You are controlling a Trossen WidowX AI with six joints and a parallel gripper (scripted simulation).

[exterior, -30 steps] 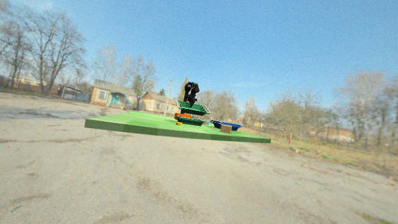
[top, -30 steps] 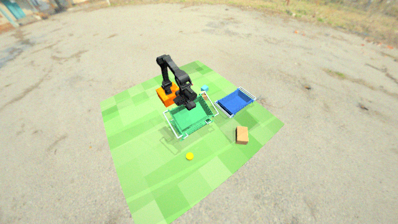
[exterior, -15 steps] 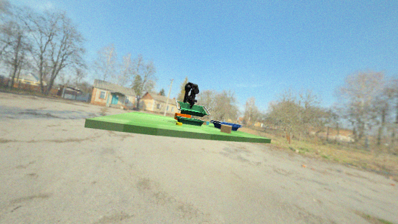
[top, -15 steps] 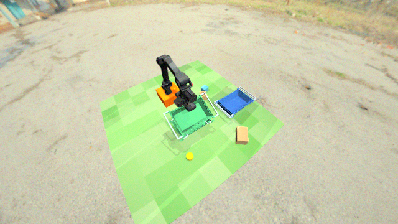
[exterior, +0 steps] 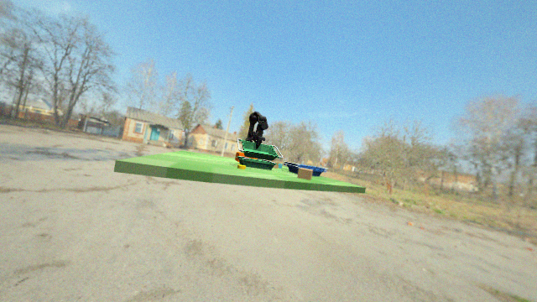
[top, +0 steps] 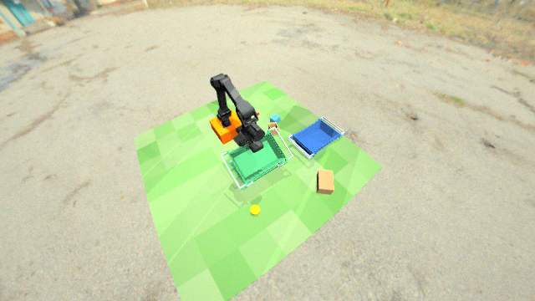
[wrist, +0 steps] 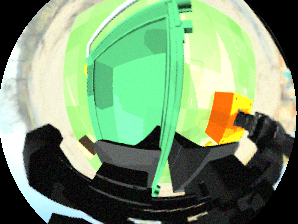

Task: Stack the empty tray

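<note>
Right now the green tray is 70 mm ahead of my gripper tip and 10 mm to the left of it. Round my gripper tip: small box 180 mm behind, 240 mm to the left, 130 mm below; then cyan cube 270 mm behind, 300 mm to the left, 120 mm below.
</note>
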